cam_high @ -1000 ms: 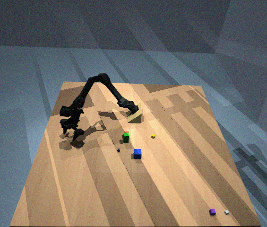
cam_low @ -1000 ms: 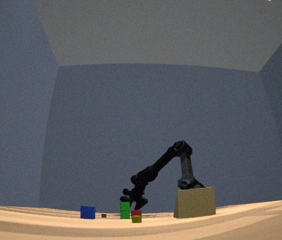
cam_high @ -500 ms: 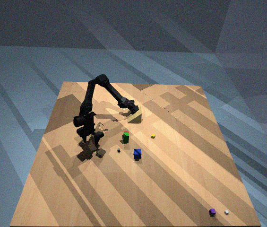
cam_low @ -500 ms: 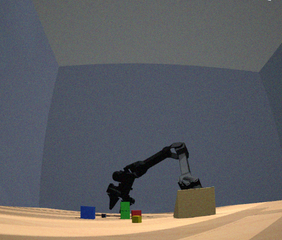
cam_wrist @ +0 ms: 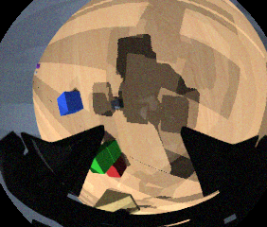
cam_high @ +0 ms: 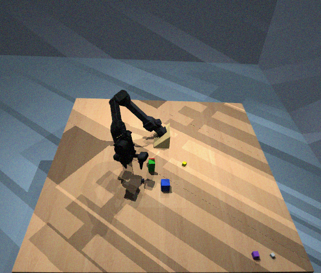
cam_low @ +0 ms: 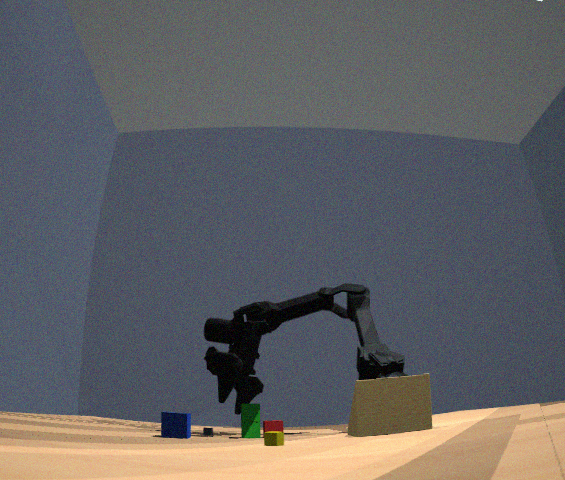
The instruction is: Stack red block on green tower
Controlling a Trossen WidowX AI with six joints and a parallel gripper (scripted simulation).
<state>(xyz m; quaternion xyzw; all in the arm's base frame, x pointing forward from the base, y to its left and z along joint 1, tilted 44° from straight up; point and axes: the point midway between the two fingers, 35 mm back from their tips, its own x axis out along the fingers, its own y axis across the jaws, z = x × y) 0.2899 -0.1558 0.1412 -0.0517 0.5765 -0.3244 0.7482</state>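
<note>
The red block is 8 cm behind my gripper tip, 11 cm to the left of it and 4 cm below it. Round my gripper tip: small dark cube (5 cm ahead, 5 cm to the left, 5 cm below); then blue cube (10 cm ahead, 16 cm to the left, 4 cm below); then small yellow cube (5 cm behind, 30 cm to the left, 5 cm below).
</note>
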